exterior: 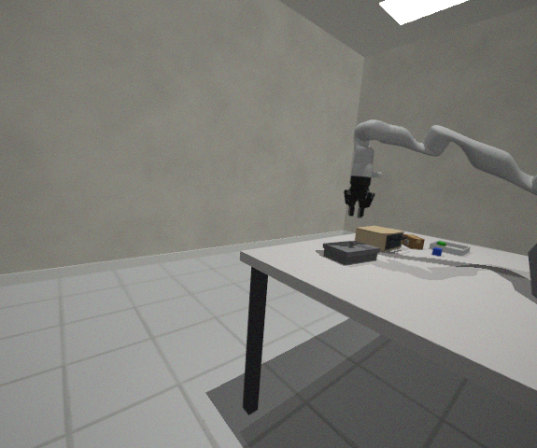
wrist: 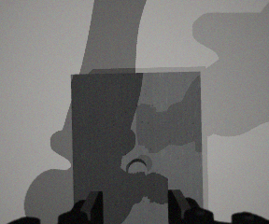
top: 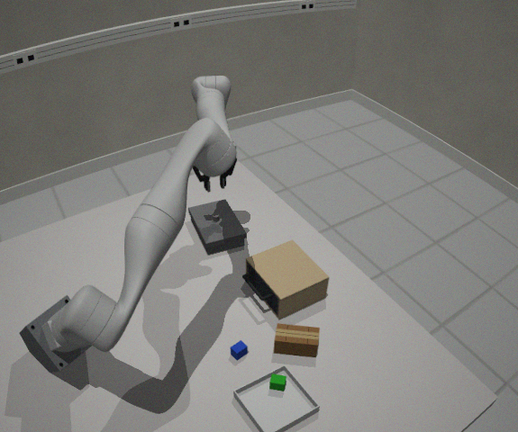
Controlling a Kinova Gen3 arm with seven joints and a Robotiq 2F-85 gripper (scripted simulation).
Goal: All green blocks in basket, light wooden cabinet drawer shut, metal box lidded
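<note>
Right now my hand is 140 mm above the knobbed lid. The rest, counted from my hand: blue block 250 mm behind, 410 mm to the right, 170 mm below; then light wooden cabinet 10 mm behind, 320 mm to the right, 150 mm below; then darker brown wooden box 130 mm behind, 490 mm to the right, 150 mm below.
</note>
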